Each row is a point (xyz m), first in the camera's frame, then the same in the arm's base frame.
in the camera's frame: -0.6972 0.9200 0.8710
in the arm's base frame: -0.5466 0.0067 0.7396
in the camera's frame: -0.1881 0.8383 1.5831
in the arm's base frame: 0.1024 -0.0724 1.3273
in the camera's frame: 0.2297 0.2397 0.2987
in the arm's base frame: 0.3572 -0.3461 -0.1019
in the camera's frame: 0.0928 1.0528 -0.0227
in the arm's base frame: 0.0055 0.4564 -0.2265
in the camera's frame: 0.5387 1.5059 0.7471
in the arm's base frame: 0.5035 0.8677 0.5347
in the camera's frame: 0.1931 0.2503 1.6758
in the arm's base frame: 0.5995 -0.5666 1.2362
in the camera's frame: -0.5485 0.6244 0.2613
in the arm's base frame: -0.4711 -0.1454 0.0670
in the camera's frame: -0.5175 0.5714 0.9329
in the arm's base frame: -0.2950 -0.2979 0.6999
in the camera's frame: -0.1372 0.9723 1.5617
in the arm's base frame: 0.1214 0.0713 1.3252
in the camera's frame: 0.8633 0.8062 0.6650
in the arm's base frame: 0.9321 0.2816 0.2616
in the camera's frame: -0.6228 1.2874 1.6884
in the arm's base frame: -0.3793 0.2444 1.5906
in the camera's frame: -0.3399 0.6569 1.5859
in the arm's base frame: -0.0082 -0.2813 1.3185
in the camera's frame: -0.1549 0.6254 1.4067
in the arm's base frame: 0.1391 -0.2410 1.1088
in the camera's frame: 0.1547 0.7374 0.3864
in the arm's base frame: 0.2081 0.1011 0.0951
